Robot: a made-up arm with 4 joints.
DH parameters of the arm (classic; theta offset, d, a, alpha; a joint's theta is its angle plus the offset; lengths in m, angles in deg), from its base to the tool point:
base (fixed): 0 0.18 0 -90
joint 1: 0 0.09 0.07 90
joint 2: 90 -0.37 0.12 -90
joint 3: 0 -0.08 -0.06 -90
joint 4: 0 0 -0.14 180
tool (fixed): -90 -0.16 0 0
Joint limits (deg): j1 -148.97..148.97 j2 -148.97..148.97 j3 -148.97..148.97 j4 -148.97..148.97
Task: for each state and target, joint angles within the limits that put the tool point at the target. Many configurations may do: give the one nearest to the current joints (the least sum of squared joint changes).
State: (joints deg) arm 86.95 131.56 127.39 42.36
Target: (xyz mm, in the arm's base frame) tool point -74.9 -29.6 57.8
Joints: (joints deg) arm 38.06 148.97 137.16 43.11
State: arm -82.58 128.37 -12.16 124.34
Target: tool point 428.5 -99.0 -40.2
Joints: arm -73.83 134.68 -38.02 134.20
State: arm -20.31 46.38 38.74 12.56
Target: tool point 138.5 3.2 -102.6
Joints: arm 0.08 28.58 61.62 25.84
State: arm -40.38 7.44 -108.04 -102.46
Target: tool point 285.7 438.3 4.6
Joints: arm -40.38 32.73 -119.20 -102.09
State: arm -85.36 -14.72 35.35 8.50
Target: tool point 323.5 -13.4 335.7
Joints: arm -85.16 14.86 52.40 -0.89
